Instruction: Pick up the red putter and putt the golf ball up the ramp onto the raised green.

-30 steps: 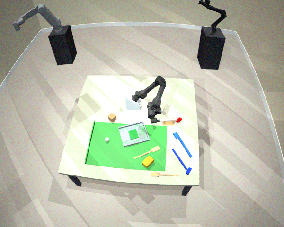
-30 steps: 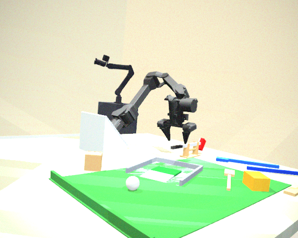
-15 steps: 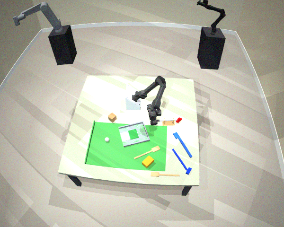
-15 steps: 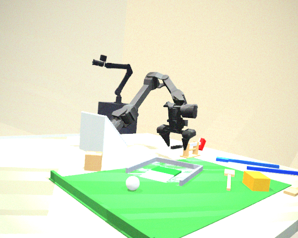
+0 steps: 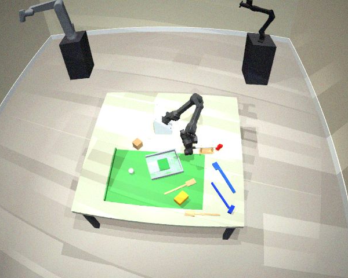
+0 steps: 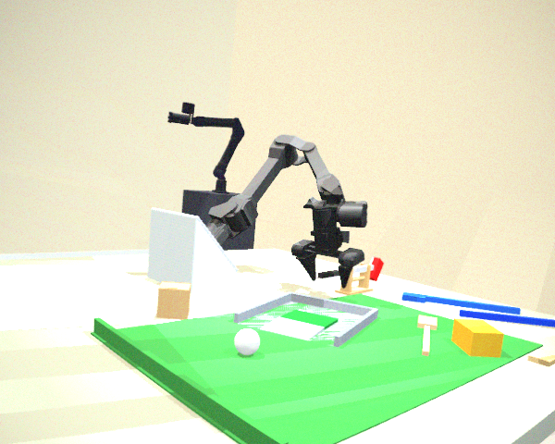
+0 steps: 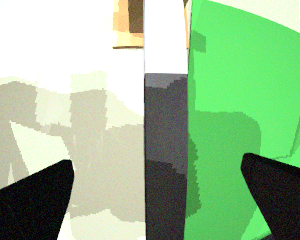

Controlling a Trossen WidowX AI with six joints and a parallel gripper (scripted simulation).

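Right now my gripper tip is 1 cm past the red putter, 11 cm to the right of it and 2 cm below it. The rest, counted from my gripper tip: yellow block: 42 cm ahead, 8 cm to the right, 1 cm below; then small wooden stand: 1 cm behind, 13 cm to the left; then green mat: 23 cm ahead, 27 cm to the right, 3 cm below.
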